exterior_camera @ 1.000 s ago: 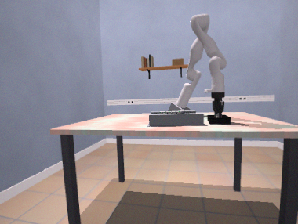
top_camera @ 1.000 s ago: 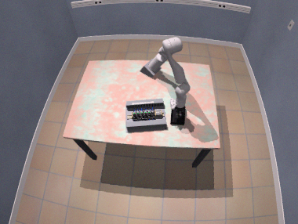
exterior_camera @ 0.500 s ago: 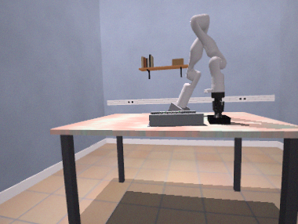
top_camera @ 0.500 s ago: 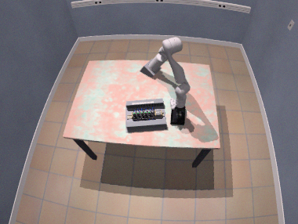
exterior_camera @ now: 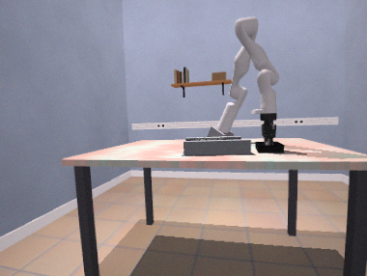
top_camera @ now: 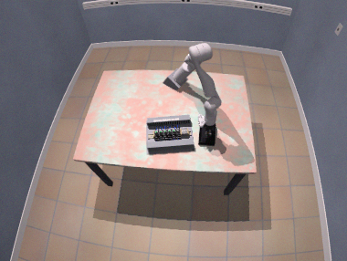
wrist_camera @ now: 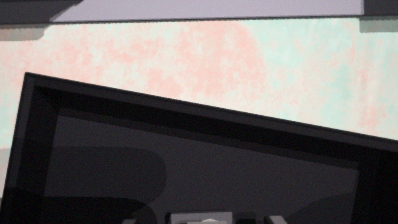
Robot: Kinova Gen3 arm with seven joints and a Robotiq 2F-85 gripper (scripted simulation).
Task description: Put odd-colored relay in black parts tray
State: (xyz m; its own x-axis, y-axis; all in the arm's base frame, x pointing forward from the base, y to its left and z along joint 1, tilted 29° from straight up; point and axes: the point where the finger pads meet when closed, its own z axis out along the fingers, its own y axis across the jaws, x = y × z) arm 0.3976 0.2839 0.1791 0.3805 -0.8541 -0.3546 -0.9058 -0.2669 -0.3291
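Right now the black parts tray is 20 mm below my hand. Round my hand: grey relay panel 80 mm ahead, 250 mm to the right, 10 mm below.
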